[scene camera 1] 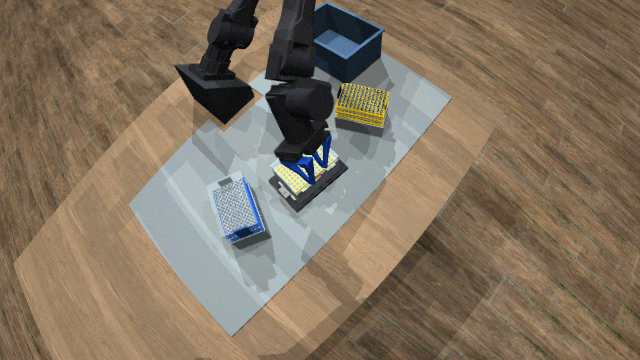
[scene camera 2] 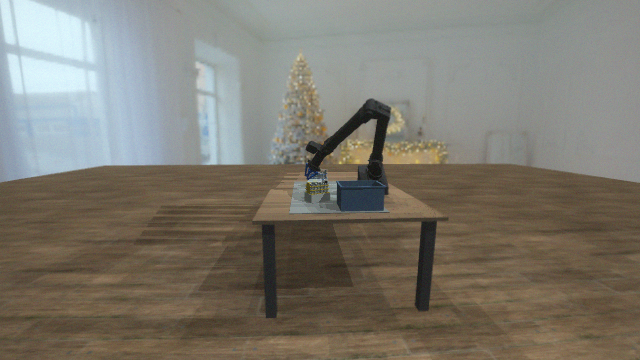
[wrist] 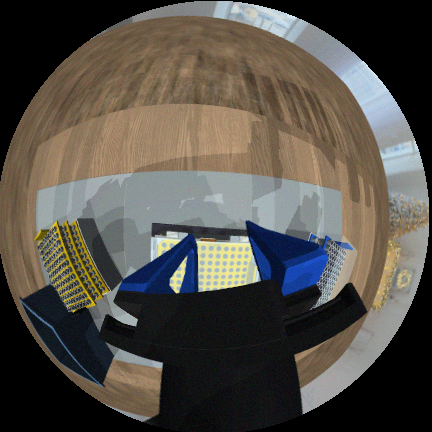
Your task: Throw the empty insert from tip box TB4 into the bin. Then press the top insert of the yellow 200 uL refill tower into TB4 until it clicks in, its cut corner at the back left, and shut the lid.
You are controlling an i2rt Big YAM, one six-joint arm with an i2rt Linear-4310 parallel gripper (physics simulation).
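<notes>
A yellow perforated insert [scene camera 1: 294, 181] [wrist: 225, 265] sits in tip box TB4, whose pale clear rim [wrist: 154, 250] shows at its left in the wrist view. I cannot make out the lid's position. My gripper [scene camera 1: 318, 174] [wrist: 219, 232] is partly open and holds nothing; its blue fingertips are low over the insert, near the box's dark-edged side, and hide part of it. Whether they touch the insert is unclear. The yellow refill tower [scene camera 1: 362, 102] [scene camera 2: 317, 187] [wrist: 72, 265] stands upright between TB4 and the bin [scene camera 1: 365, 55] [scene camera 2: 361, 197] [wrist: 65, 335], a deep dark-blue open box.
A blue-and-white tip rack [scene camera 1: 237, 207] [wrist: 331, 270] stands on the other side of TB4 from the yellow tower. The towers and TB4 stand on the grey mat [scene camera 1: 175, 200]. The wooden table's edge [scene camera 1: 415, 240] lies beyond the mat.
</notes>
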